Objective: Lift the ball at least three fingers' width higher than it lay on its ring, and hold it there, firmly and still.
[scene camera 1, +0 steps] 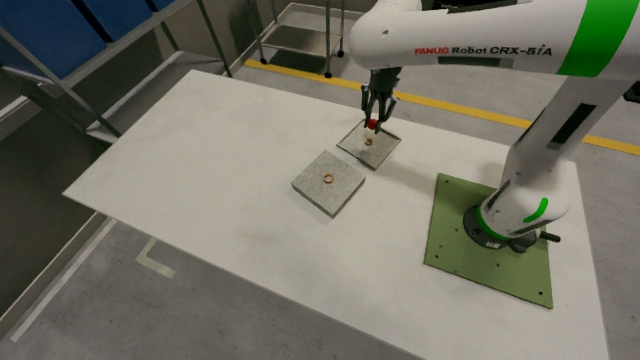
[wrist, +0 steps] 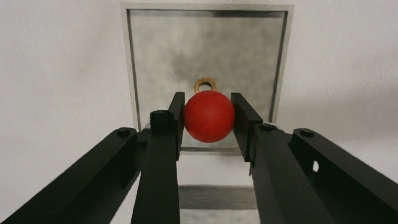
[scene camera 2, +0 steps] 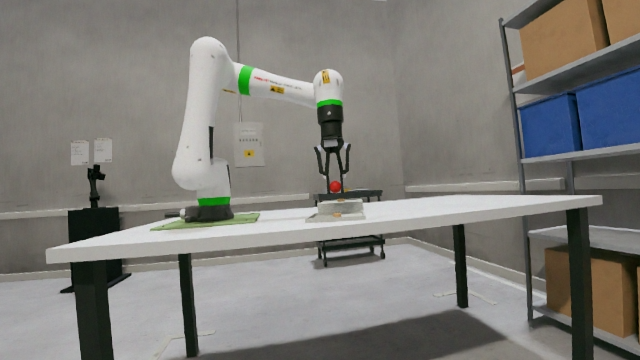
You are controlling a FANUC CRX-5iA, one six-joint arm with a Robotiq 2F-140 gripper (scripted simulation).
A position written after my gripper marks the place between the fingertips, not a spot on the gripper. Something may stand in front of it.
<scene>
In view: my gripper (scene camera 1: pixel 371 128), a slab (scene camera 1: pixel 328 183), a red ball (wrist: pixel 209 116) and a slab (scene camera 1: pixel 380 145).
My gripper also shows in the wrist view (wrist: pixel 207 106) and in scene camera 2 (scene camera 2: pixel 335 193).
</scene>
